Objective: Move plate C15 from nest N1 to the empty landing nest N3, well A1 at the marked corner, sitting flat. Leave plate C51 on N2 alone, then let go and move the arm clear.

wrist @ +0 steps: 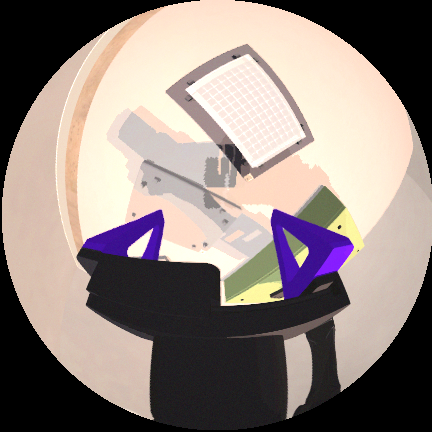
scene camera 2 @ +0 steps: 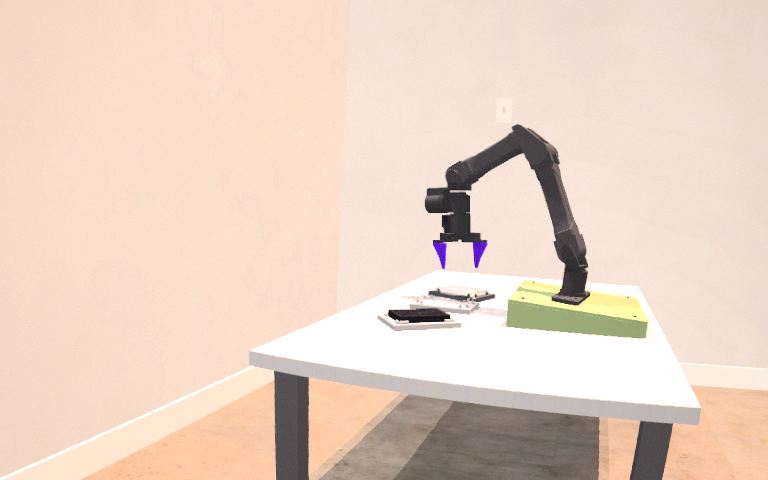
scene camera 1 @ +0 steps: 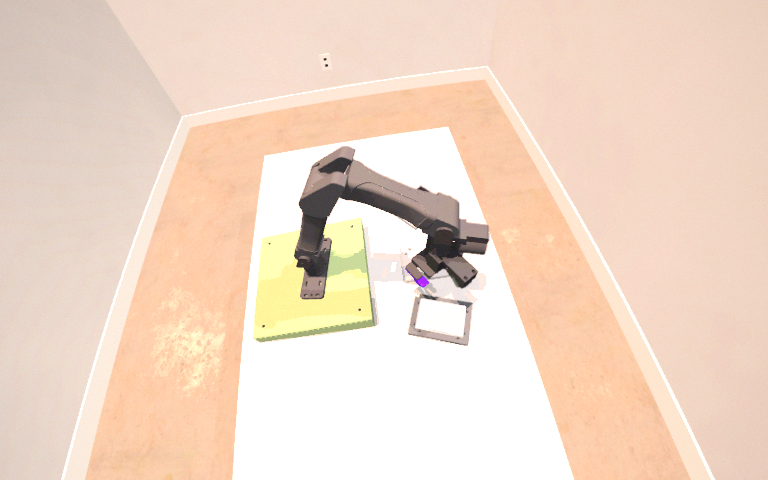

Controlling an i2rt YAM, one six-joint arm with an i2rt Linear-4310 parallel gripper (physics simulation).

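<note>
My gripper (scene camera 2: 459, 267) (wrist: 217, 214) is open and empty, fingers wide apart, hanging well above the empty white nest (scene camera 2: 441, 308) (wrist: 151, 175), which has small pegs and lies in the arm's shadow. A white gridded plate (scene camera 1: 440, 316) (scene camera 2: 461, 291) (wrist: 250, 110) sits in the dark grey nest (scene camera 1: 438, 338) (wrist: 199, 117) and looks flat. A black plate (scene camera 2: 419, 314) sits on another white nest (scene camera 2: 419, 326), nearest in scene camera 2's view; the arm hides it in scene camera 1's view. Nest and plate labels are not readable, so I cannot tell C15 from C51.
The arm's base stands on a yellow-green block (scene camera 1: 339, 305) (scene camera 2: 577, 322) (wrist: 280, 255) beside the nests. All of these are on a white table (scene camera 1: 390, 407) (scene camera 2: 481, 362). A small pale marker (wrist: 249, 177) shows at one corner of the dark nest. Walls stand beyond the table.
</note>
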